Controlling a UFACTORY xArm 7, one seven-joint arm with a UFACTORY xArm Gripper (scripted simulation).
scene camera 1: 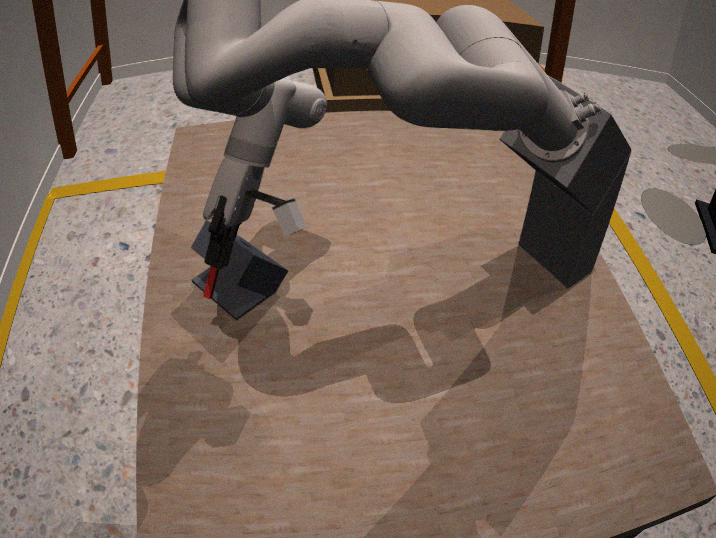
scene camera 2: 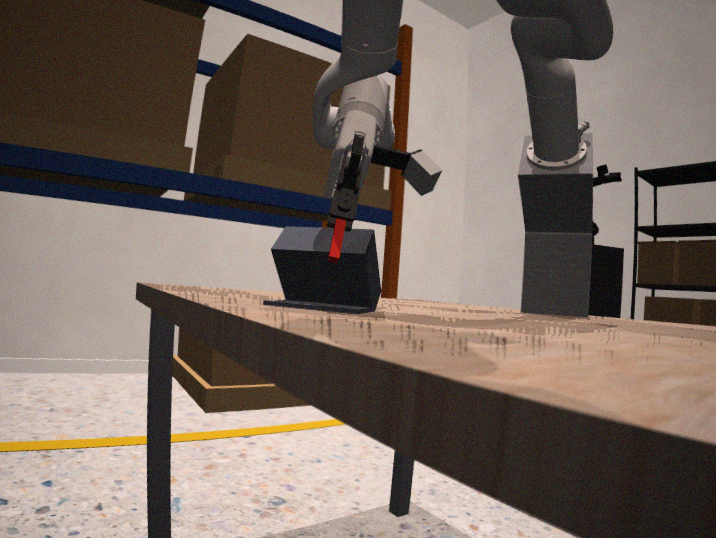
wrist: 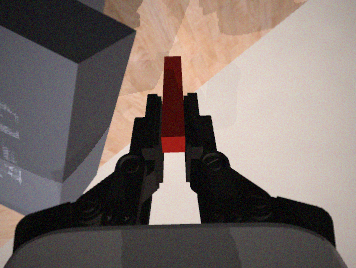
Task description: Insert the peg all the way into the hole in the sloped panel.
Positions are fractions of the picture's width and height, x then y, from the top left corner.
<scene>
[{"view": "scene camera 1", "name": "my gripper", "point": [0.30, 0.49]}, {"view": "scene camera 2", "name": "my gripper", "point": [0.48, 0.42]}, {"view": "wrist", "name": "my gripper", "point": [0.49, 0.42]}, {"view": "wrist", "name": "red peg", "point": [0.49, 0.48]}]
</scene>
